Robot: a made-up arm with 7 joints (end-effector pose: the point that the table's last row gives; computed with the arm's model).
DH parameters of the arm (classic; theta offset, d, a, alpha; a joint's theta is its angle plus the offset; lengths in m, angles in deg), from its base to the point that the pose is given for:
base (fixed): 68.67 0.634 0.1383 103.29
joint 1: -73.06 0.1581 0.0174 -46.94
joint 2: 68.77 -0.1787 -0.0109 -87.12
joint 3: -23.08 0.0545 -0.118 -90
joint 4: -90 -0.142 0.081 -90
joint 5: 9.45 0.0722 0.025 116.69
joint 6: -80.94 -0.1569 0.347 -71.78
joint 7: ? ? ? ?
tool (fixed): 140.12 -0.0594 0 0
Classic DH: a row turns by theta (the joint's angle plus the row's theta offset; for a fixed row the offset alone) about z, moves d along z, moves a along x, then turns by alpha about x.
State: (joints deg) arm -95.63 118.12 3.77 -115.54 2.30 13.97 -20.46
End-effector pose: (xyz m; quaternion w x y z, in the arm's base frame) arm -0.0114 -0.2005 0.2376 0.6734 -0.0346 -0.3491 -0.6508
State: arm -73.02 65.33 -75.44 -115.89 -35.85 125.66 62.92
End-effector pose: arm -0.0836 -0.0876 1.2932 0.7565 -0.4447 0.2175 0.4274
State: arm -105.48 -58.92 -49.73 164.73 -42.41 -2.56 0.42
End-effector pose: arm 0.5476 0.2356 0.7363 0.4480 0.2922 -0.8422 0.0674
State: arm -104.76 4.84 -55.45 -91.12 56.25 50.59 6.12
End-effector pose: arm 0.6128 0.1259 1.0021 0.4471 -0.1157 -0.3274 0.8243
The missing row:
joint 7: 7.35 0.0119 0.0038 76.7
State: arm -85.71 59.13 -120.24 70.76 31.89 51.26 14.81
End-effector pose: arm 0.0338 -0.2907 1.1771 0.6954 -0.0411 0.7141 0.0699
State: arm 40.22 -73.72 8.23 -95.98 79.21 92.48 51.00
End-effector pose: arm 0.2802 0.0976 1.0033 0.2946 -0.0976 0.4194 -0.8531
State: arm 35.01 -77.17 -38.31 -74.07 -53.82 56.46 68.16
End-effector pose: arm -0.4938 -0.0517 0.7284 0.1093 -0.8914 -0.2499 0.3618
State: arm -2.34 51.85 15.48 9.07 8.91 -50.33 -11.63
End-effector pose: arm 0.3703 0.0827 0.2655 0.7345 0.4655 -0.4910 0.0531
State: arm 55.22 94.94 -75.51 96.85 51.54 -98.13 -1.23
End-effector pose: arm -0.3209 0.1016 0.3789 0.8683 0.3144 0.3836 -0.0012
